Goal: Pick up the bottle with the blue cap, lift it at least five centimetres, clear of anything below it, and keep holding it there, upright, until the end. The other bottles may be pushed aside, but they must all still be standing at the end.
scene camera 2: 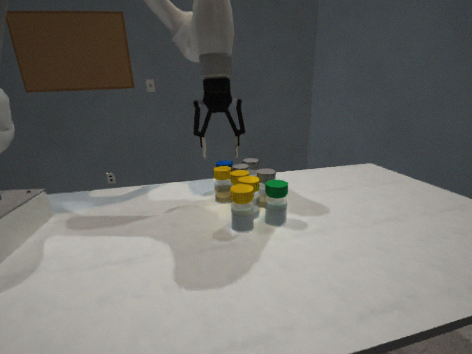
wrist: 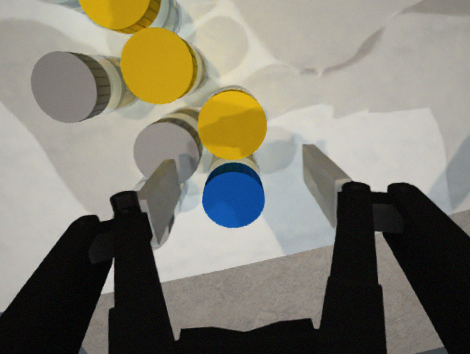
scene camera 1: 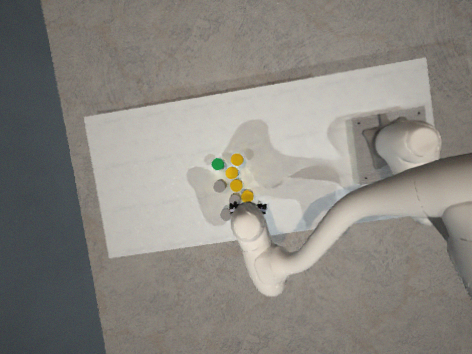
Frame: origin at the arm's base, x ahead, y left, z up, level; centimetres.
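Seen in the pictures: gripper, fingertip midpoint: (scene camera 2: 220, 157) (wrist: 239, 169).
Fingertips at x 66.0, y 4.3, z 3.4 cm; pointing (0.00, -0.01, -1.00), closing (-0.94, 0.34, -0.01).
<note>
A point is followed by its place in that frame.
The bottle with the blue cap (scene camera 2: 224, 163) {z 0.7, x 67.9, y 6.6 cm} (wrist: 233, 199) {z 0.7, x 68.1, y 7.4 cm} stands at the back of the cluster in scene camera 2, behind a yellow-capped bottle (scene camera 2: 222, 184) {z -3.5, x 64.4, y -0.7 cm} (wrist: 232, 125) {z 0.7, x 65.3, y 1.7 cm}. In scene camera 1 the arm hides it. My gripper (scene camera 2: 220, 156) {z 3.4, x 66.0, y 4.3 cm} (wrist: 239, 169) {z 3.4, x 66.0, y 4.3 cm} is open and empty, pointing down, with its fingertips above the cap tops. In the wrist view the blue cap shows between the fingers, nearer the left finger. A grey-capped bottle (wrist: 167, 149) {z 0.7, x 70.9, y 1.1 cm} stands beside the yellow one, and the left finger partly covers it.
Other standing bottles are a green-capped one (scene camera 1: 218, 164) {z 0.7, x 72.7, y -16.3 cm} (scene camera 2: 276, 202) {z -3.2, x 71.8, y -18.7 cm}, more yellow-capped ones (scene camera 1: 237, 159) {z 0.7, x 63.9, y -15.5 cm} (scene camera 2: 242, 209) {z -3.5, x 63.1, y -18.0 cm} (wrist: 159, 66) and grey-capped ones (scene camera 1: 219, 185) {z 0.7, x 75.4, y -7.3 cm} (wrist: 65, 86) {z 0.7, x 75.4, y -6.9 cm}. The white table's (scene camera 1: 150, 220) {z -9.8, x 115.0, y -1.9 cm} near edge runs below the blue cap in the wrist view. The arm's base (scene camera 1: 407, 142) {z 26.0, x 6.5, y -0.8 cm} stands at the table's right end.
</note>
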